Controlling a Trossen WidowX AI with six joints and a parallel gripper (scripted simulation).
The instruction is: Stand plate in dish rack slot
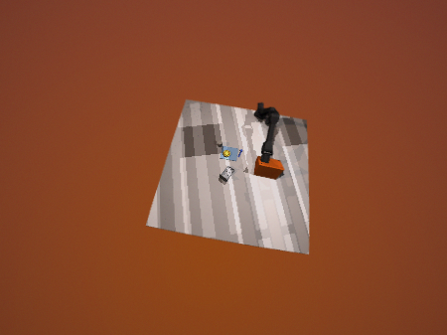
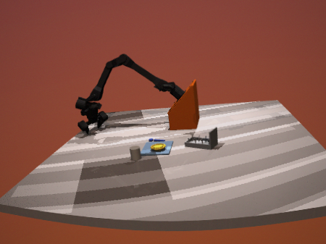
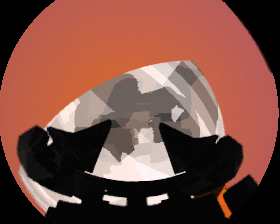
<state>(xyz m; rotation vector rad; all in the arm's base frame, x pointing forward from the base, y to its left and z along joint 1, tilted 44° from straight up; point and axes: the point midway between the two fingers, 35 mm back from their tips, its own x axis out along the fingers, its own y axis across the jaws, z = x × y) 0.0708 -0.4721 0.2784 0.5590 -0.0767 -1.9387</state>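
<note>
Right now the yellow plate is 280 mm ahead of my gripper tip, 490 mm to the left of it and 10 mm above it. From my gripper tip the other things lie so: light blue mat 260 mm ahead, 470 mm to the left; blue utensil 160 mm ahead, 440 mm to the left; beige cup 360 mm ahead, 410 mm to the left, 20 mm above.
</note>
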